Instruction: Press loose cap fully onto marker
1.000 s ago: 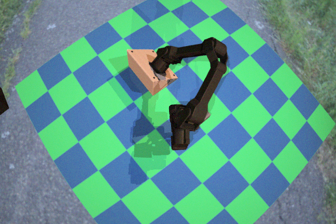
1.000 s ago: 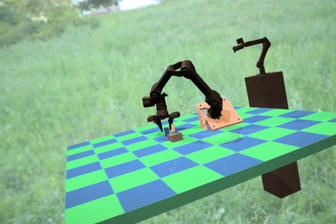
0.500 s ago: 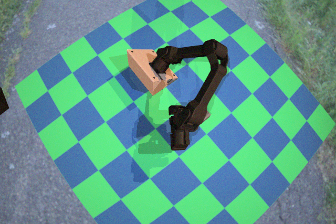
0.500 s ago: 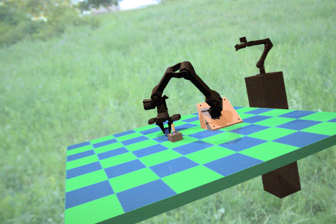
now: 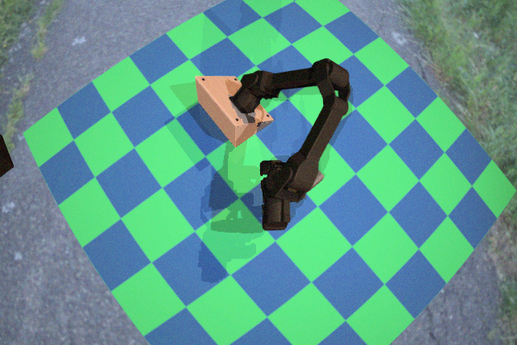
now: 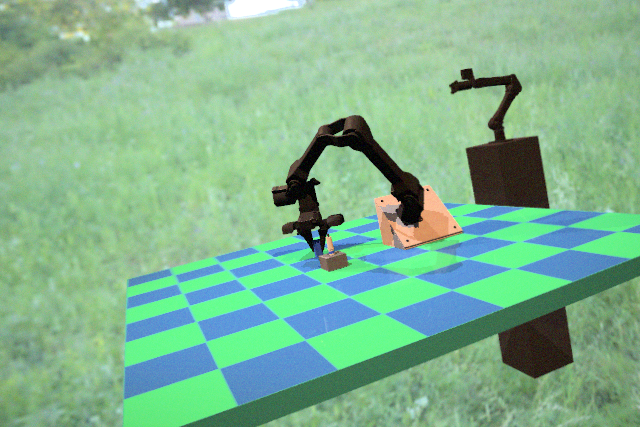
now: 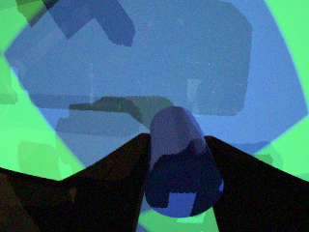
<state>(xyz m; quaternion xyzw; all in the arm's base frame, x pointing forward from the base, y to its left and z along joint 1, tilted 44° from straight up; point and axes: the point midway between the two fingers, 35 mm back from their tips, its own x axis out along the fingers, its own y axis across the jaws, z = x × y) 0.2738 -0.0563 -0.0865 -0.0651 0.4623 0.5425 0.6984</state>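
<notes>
Right now the holder block is 14 cm to the left of my gripper tip and 1 cm below it. Also, from my gripper tip: blue cap (1 cm above).
</notes>
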